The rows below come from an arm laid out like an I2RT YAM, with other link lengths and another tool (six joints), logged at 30 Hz.
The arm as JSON. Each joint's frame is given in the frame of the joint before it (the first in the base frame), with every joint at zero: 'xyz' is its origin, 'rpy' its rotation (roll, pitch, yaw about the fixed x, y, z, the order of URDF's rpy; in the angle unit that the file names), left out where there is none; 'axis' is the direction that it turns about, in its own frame. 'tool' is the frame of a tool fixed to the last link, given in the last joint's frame.
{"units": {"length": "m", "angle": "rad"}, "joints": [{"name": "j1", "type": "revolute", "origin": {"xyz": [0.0, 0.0, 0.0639], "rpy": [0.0, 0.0, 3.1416]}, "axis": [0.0, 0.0, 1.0]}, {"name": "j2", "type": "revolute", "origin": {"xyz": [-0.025, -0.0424, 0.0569], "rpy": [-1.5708, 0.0, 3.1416]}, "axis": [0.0, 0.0, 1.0]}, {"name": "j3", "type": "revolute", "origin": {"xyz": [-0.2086, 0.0, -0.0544], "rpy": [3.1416, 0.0, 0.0]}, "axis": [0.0, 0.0, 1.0]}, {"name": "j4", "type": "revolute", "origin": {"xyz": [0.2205, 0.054, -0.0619], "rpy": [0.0, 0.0, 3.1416]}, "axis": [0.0, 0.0, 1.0]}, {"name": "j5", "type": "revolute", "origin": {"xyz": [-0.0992, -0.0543, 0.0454], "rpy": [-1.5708, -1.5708, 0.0]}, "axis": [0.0, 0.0, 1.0]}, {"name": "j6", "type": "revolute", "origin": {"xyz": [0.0, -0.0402, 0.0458], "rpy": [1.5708, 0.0, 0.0]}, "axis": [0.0, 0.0, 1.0]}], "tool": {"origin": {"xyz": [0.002, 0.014, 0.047], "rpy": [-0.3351, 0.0, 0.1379]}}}
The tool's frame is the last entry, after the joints.
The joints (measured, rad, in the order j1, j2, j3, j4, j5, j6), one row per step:
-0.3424 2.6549 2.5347 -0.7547 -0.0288 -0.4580
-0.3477 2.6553 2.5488 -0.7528 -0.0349 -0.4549
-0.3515 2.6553 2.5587 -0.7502 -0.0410 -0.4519
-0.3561 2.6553 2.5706 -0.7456 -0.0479 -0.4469
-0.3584 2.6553 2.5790 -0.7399 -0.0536 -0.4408
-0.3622 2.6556 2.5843 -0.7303 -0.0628 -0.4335
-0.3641 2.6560 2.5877 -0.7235 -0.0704 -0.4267
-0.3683 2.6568 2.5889 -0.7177 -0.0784 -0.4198
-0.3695 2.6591 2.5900 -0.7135 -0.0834 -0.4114
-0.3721 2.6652 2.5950 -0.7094 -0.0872 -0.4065
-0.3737 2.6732 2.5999 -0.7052 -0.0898 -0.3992
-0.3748 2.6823 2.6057 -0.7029 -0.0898 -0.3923
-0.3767 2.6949 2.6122 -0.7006 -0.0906 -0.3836
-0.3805 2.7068 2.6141 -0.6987 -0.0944 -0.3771
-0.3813 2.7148 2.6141 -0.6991 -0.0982 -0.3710
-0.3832 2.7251 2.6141 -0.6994 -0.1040 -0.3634
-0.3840 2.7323 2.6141 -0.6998 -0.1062 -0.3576
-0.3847 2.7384 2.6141 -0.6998 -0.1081 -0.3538
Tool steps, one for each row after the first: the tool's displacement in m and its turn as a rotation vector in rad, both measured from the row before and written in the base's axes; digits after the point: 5 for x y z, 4 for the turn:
0.00098 -0.00286 0.00482 0.0010 -0.0168 -0.0037
0.00086 -0.00195 0.00369 0.0019 -0.0139 -0.0020
0.00114 -0.00244 0.00465 0.0023 -0.0182 -0.0037
0.00128 -0.00124 0.00359 0.0030 -0.0158 -0.0029
0.00127 -0.00180 0.00286 0.0059 -0.0174 -0.0027
0.00103 -0.00074 0.00181 0.0062 -0.0124 -0.0014
0.00025 -0.00179 0.00070 0.0078 -0.0091 -0.0034
0.00054 -0.00036 -0.00034 0.0080 -0.0056 -0.0036
0.00056 -0.00137 -0.00101 0.0048 -0.0046 -0.0033
0.00071 -0.00091 -0.00207 0.0064 -0.0030 -0.0049
0.00055 -0.00080 -0.00260 0.0051 -0.0003 -0.0059
0.00043 -0.00114 -0.00426 0.0079 0.0018 -0.0074
-0.00037 -0.00173 -0.00556 0.0100 0.0054 -0.0057
-0.00022 0.00004 -0.00441 0.0098 0.0058 -0.0025
-0.00046 -0.00033 -0.00564 0.0130 0.0070 -0.0033
-0.00033 -0.00007 -0.00397 0.0082 0.0055 -0.0035
-0.00026 -0.00009 -0.00331 0.0061 0.0045 -0.0022

